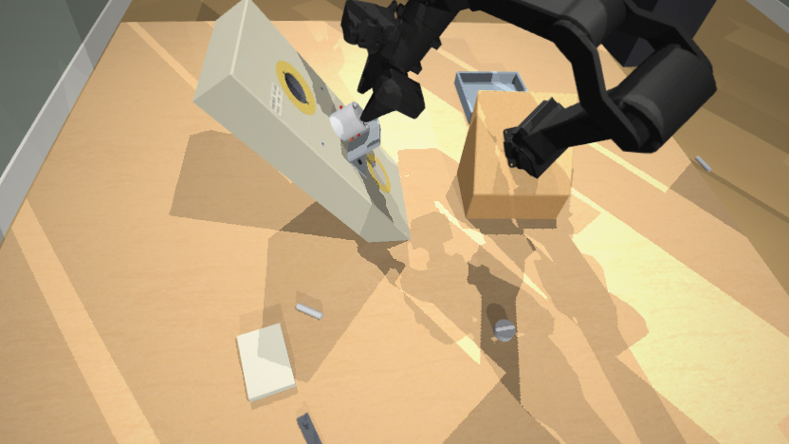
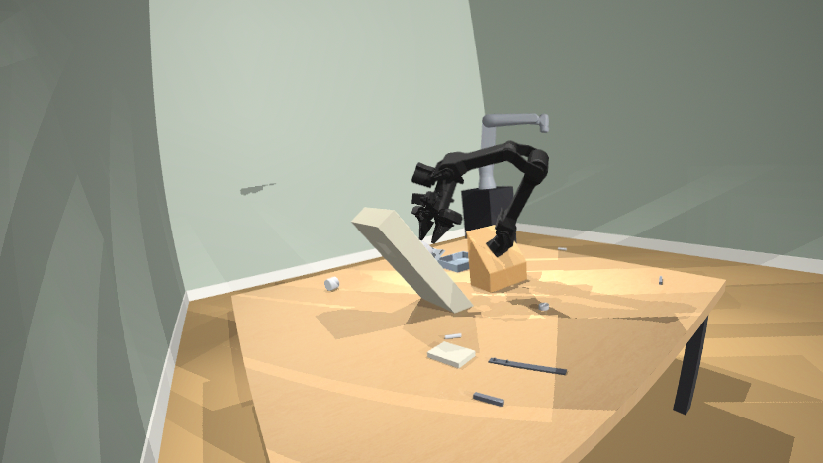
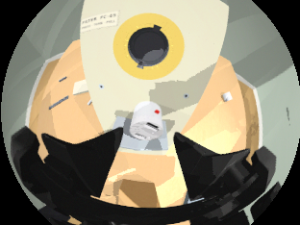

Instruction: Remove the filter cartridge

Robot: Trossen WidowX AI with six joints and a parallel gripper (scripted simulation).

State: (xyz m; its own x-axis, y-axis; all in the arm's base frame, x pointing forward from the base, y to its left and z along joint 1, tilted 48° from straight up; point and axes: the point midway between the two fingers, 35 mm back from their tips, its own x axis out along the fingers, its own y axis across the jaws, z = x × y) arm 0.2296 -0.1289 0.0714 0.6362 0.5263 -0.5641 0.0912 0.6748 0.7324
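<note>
The round grey filter cartridge lies 10 mm ahead of my gripper tip and 20 mm below it. Also, from my gripper tip: grey bracket (10 mm to the left, 60 mm below); cream service panel (60 mm ahead, 10 mm to the left, 40 mm below); blue-grey tray (350 mm behind, 240 mm to the right, 190 mm below).
</note>
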